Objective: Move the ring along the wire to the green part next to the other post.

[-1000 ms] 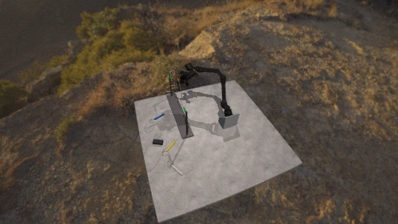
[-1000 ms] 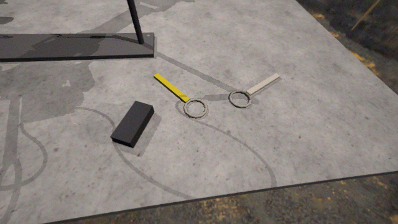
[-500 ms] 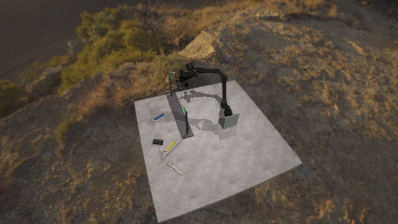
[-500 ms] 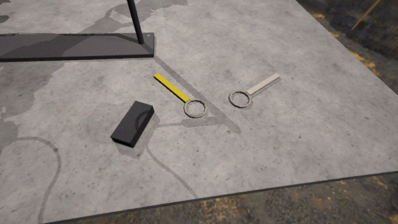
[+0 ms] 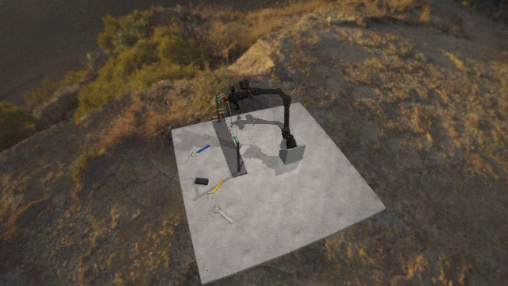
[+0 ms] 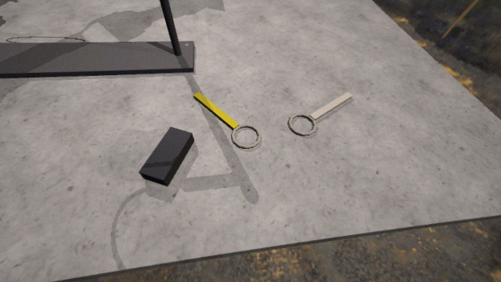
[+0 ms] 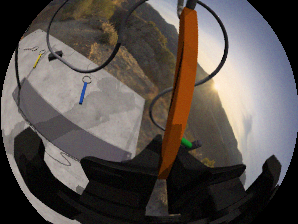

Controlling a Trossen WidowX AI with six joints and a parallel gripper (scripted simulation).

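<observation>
My gripper tip is now 10 mm short of the orange-handled ring, 60 mm to the right of it and 70 mm below it. Round my gripper tip: black block: 300 mm ahead, 470 mm to the left, 300 mm below; blue-handled ring: 270 mm ahead, 180 mm to the left, 310 mm below; yellow-handled ring: 240 mm ahead, 580 mm to the left, 310 mm below.
</observation>
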